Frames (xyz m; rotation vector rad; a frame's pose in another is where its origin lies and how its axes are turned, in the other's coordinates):
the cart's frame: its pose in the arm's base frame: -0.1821 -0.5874 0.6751 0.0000 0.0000 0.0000
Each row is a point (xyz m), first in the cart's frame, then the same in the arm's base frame.
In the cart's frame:
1: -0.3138 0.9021 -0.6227
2: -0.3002 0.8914 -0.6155
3: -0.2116 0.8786 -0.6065
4: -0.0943 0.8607 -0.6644
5: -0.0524 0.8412 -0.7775
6: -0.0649 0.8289 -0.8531
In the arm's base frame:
1: -0.4959 0.3147 0.0524
2: -0.4823 0.3040 0.0596
3: -0.3937 0.2912 0.0686
4: -0.2764 0.2733 0.0107
5: -0.2345 0.2538 -0.1024
6: -0.2470 0.2415 -0.1780

